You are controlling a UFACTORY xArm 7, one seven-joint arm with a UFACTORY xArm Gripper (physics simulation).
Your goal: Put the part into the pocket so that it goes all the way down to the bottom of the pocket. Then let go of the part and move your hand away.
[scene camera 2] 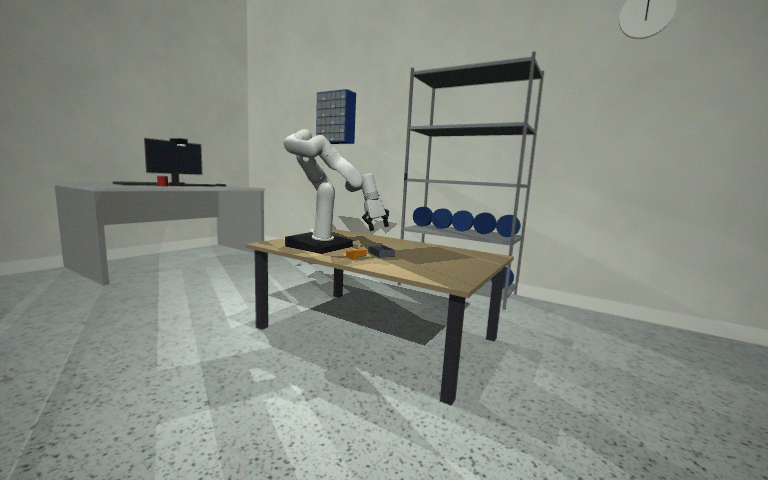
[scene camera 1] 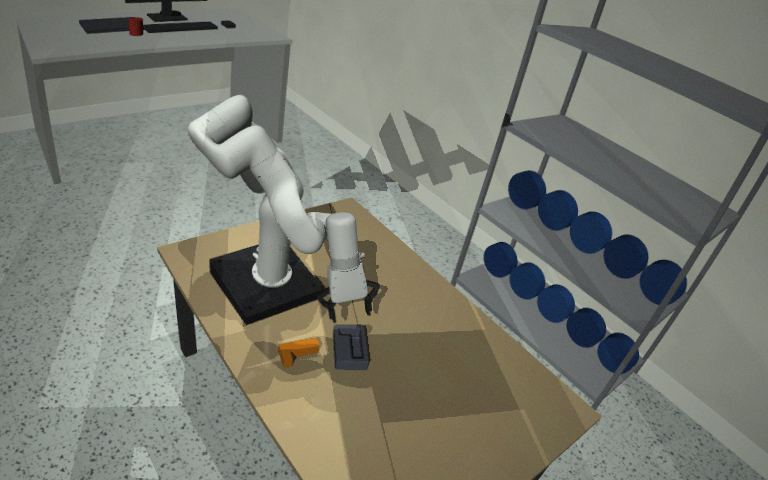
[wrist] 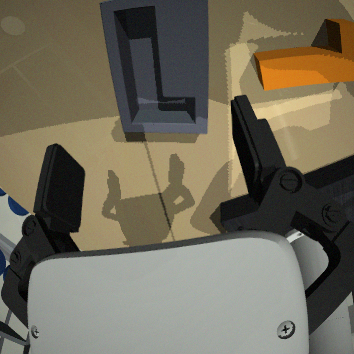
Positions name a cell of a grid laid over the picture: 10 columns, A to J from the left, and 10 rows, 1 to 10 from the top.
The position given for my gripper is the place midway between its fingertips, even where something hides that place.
Note:
My gripper (scene camera 1: E7) is open and holds nothing. Also in view: an orange L-shaped block (wrist: H2). Further things: a dark grey pocket block (wrist: E2).
My gripper also shows in the wrist view (wrist: E4).

